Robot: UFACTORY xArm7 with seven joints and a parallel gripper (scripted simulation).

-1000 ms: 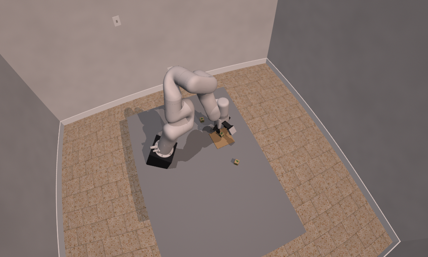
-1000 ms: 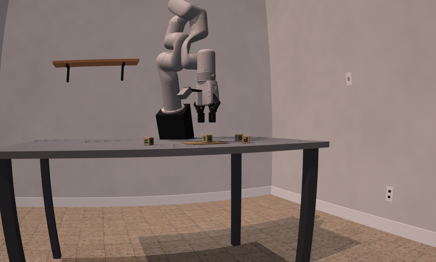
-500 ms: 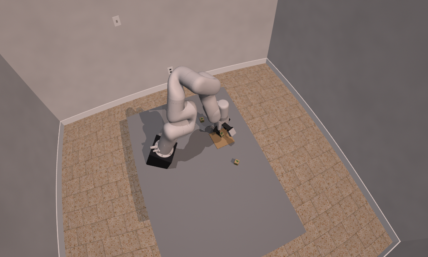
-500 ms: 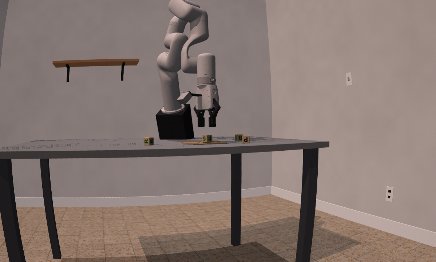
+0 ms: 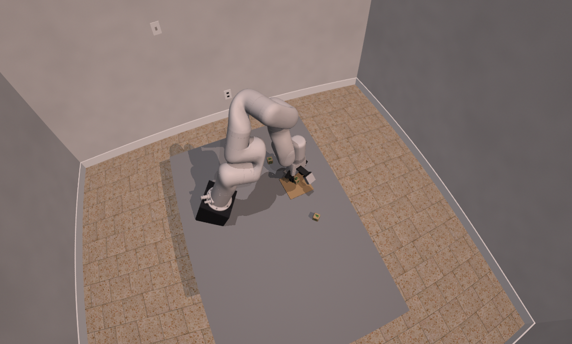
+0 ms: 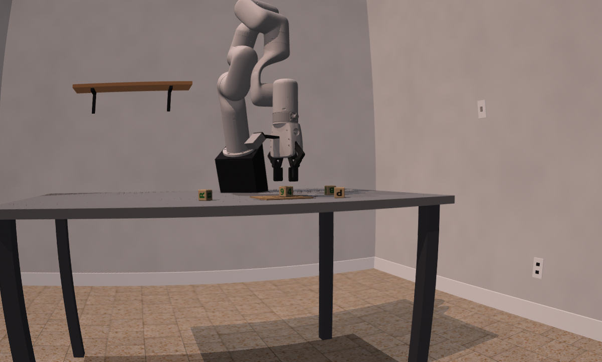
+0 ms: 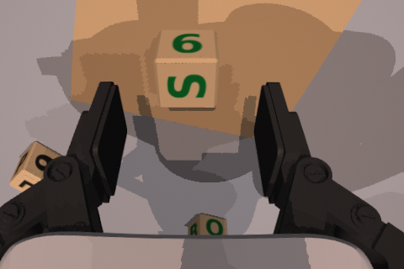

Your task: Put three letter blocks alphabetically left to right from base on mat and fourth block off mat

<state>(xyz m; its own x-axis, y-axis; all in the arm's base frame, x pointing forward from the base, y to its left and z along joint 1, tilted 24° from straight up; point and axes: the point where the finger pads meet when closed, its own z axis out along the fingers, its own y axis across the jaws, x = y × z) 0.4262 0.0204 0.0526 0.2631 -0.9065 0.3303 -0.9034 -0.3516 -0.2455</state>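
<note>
Now: hand 60 mm above the mat and 20 mm to the left of it. Round my hand: wooden block (130 mm to the left, 90 mm ahead, 50 mm below).
</note>
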